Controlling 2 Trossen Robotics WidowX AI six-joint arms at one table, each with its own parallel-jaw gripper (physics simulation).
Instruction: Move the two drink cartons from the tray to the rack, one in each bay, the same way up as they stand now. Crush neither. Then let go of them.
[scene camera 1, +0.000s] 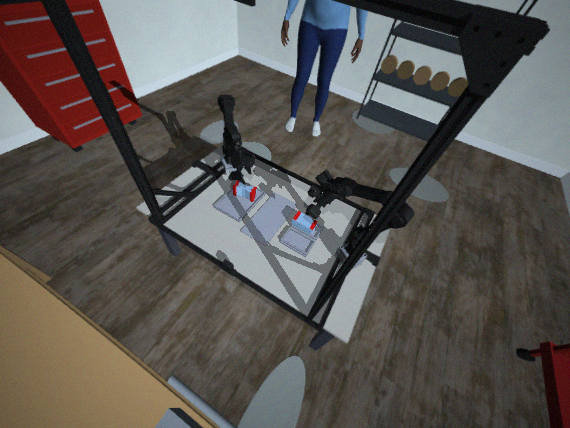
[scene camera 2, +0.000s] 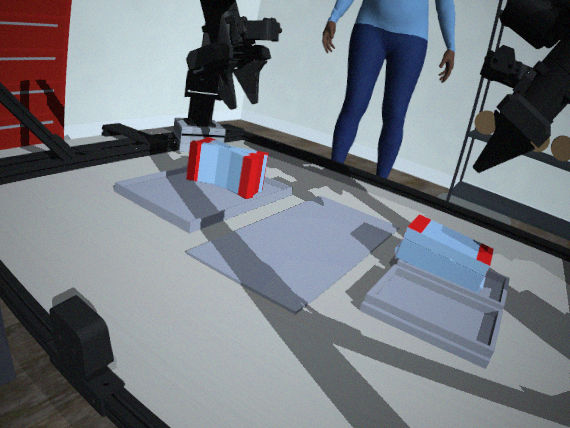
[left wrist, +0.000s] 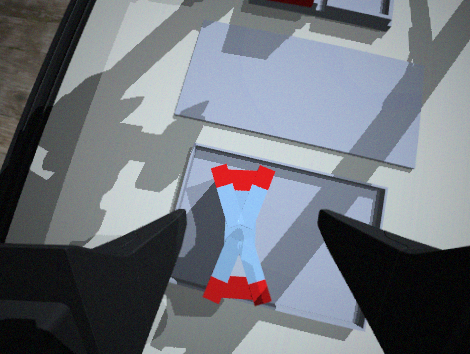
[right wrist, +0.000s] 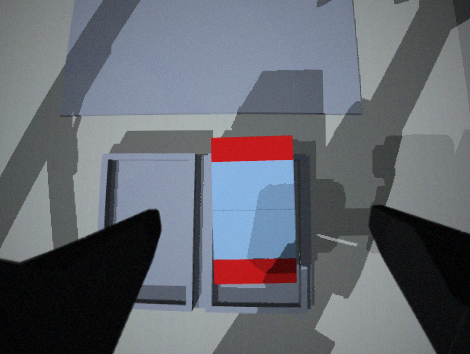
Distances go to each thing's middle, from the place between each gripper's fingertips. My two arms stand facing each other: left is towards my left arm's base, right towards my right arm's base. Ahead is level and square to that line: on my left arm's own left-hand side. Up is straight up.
I see my right gripper 17 cm to the right of the flat grey mat (scene camera 2: 290, 258), 17 cm above it and 9 cm past it. The rest, counted from my right hand: grey tray (scene camera 2: 191, 205): 37 cm to the left, 16 cm below, 13 cm behind.
The grey tray is 5 cm behind my left hand, 1 cm to the left of it and 14 cm below it. The rest, counted from my left hand: flat grey mat: 19 cm to the right, 15 cm below.
